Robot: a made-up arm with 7 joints. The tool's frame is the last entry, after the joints.
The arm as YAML. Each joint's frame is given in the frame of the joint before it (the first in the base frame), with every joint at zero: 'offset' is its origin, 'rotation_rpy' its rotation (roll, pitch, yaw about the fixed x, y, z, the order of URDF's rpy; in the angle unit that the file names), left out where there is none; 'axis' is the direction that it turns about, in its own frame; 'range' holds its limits. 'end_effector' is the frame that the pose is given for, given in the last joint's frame.
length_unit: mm
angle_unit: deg
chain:
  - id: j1
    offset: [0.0, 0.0, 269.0]
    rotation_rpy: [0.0, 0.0, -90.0]
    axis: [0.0, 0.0, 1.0]
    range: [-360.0, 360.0]
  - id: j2
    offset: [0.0, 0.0, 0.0]
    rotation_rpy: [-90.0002, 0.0, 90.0]
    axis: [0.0, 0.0, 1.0]
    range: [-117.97, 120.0]
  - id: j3
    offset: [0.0, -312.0, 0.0]
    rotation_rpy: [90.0, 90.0, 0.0]
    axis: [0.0, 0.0, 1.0]
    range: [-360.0, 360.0]
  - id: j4
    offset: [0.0, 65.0, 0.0]
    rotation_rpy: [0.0, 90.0, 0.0]
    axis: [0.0, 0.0, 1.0]
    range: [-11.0, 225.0]
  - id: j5
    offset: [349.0, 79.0, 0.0]
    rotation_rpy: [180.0, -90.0, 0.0]
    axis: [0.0, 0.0, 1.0]
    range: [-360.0, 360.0]
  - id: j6
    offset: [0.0, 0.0, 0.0]
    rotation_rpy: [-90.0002, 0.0, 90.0]
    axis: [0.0, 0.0, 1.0]
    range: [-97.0, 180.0]
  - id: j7
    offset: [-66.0, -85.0, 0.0]
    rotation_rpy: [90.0, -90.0, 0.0]
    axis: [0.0, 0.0, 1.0]
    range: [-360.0, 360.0]
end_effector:
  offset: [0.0, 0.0, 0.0]
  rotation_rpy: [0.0, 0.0, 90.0]
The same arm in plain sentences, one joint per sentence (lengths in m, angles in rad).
The arm has seven revolute joints in a row. What follows holds with every joint at zero, and every direction is one of the base frame's. The first joint is mounted 0.2690 m along +z from the base frame's origin and turns about +z, from -6.2832 to 6.2832 rad. The second joint is mounted at the same point as the first joint and turns about +y, from -2.0590 to 2.0944 rad. The third joint is mounted 0.3120 m along +z from the second joint and turns about +z, from -6.2832 to 6.2832 rad. The fourth joint is mounted 0.0650 m along +x from the third joint and turns about -y, from -0.1920 to 3.9270 rad. The fifth joint is mounted 0.0790 m along +x and 0.3490 m along -z from the fourth joint and turns about -z, from -6.2832 to 6.2832 rad. The sixth joint is mounted at the same point as the fifth joint and turns about +y, from -1.6930 to 3.1416 rad. The seventh joint is mounted 0.0660 m along +x and 0.0850 m along -z from the sixth joint and turns about -z, from -6.2832 to 6.2832 rad. The tool frame, which is the frame that the pose is given for, is mounted at the same point as the seventh joint; its axes are the base frame's turned by roll 3.1416, pitch 0.0000 and yaw 0.0000 rad (as in URDF: about the fixed x, then y, then z).
